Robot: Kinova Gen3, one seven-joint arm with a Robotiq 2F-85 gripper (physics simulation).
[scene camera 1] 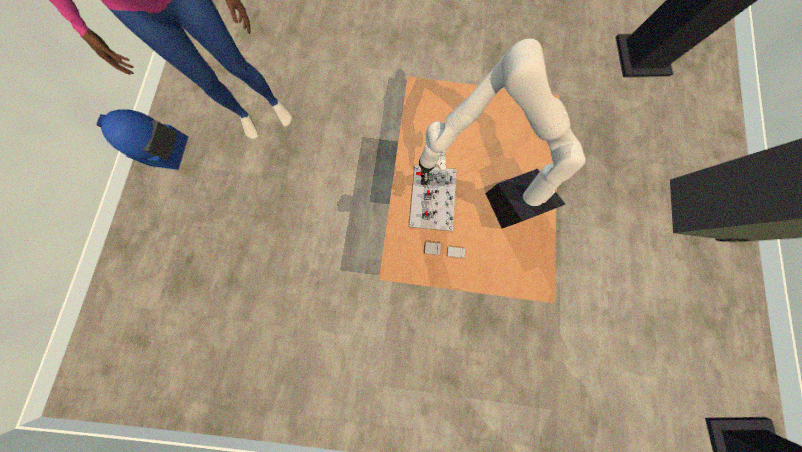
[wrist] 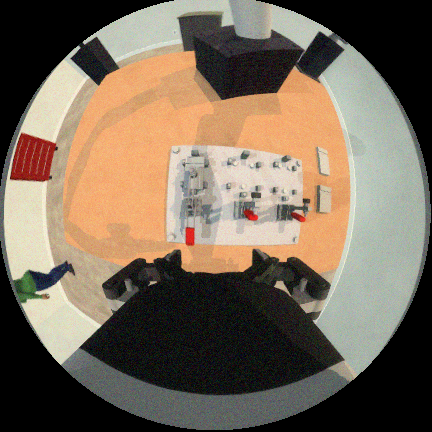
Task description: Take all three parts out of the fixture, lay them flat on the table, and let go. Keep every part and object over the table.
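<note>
The pale fixture plate point(scene camera 1: 440, 224) point(wrist: 270, 236) lies on the table with clamps and pegs on it. Two light grey parts lie flat on the table beside its near end: one part point(scene camera 1: 432, 248) point(wrist: 324, 199), and another part point(scene camera 1: 456, 252) point(wrist: 323, 161) nearer the robot base. At the fixture's far end, left in the wrist view, a grey piece point(wrist: 195, 162) sits among clamp hardware by a long red-ended lever point(wrist: 190, 236); whether it is the third part is too small to tell. My gripper point(scene camera 1: 425, 180) point(wrist: 216, 257) is open and empty, above the fixture's far end.
Two more red clamp handles point(wrist: 251, 215) point(wrist: 298, 216) stand on the fixture. The black robot base block point(scene camera 1: 504, 208) point(wrist: 242, 67) stands on the orange table point(scene camera 1: 494, 269) point(wrist: 125, 150). The table's left edge in the scene view runs close beside the fixture.
</note>
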